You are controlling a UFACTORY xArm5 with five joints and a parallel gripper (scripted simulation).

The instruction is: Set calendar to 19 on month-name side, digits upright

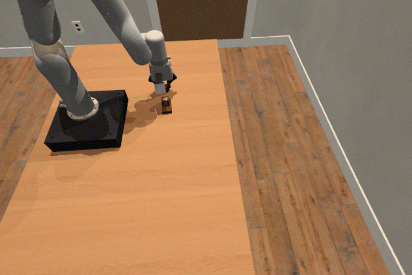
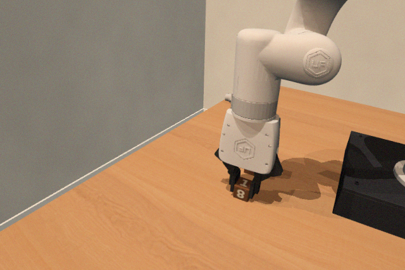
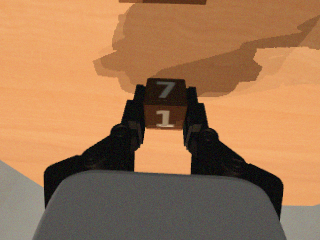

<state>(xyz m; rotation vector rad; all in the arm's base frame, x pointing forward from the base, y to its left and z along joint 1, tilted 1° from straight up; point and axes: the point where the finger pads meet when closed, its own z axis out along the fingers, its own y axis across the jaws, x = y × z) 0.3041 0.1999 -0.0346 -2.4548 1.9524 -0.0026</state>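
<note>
Now: hand 2 cm short of the brown date cube and 9 cm to the left of it. From my hand the other things lie so: tray 3 cm ahead, 11 cm to the right, 2 cm below.
</note>
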